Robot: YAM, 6 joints.
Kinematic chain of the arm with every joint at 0, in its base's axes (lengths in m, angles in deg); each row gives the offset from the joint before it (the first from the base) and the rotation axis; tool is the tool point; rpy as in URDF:
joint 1: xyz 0 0 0.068 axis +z
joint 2: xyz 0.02 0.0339 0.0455 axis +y
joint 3: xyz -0.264 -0.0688 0 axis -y
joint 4: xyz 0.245 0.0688 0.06 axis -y
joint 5: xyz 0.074 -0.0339 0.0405 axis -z
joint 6: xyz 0.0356 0 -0.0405 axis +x
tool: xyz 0 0 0 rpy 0 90 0
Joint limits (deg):
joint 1: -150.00..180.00
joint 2: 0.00..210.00
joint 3: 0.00..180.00
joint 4: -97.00..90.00
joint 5: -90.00..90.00
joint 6: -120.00..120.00
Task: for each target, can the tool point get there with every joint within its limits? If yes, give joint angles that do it. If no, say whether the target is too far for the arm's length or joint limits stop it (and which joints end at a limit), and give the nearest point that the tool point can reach.
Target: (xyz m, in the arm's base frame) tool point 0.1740 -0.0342 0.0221
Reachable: yes | joints -21.85 114.55 24.23 -8.96 -67.90 -97.92
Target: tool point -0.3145 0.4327 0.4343
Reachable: yes | joints 127.01 133.72 135.99 31.60 15.14 -41.65
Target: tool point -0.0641 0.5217 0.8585
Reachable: no: too far | nearest point -0.0453 0.3687 0.6313 | short by 0.275 m
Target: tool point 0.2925 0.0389 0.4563
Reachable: yes | joints 11.53 79.72 93.41 -32.48 34.94 19.76
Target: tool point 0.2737 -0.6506 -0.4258
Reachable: no: too far | nearest point 0.2012 -0.4782 -0.2592 | short by 0.250 m
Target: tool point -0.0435 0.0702 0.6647
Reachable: yes | joints 97.32 70.44 118.57 24.73 -74.18 -39.54
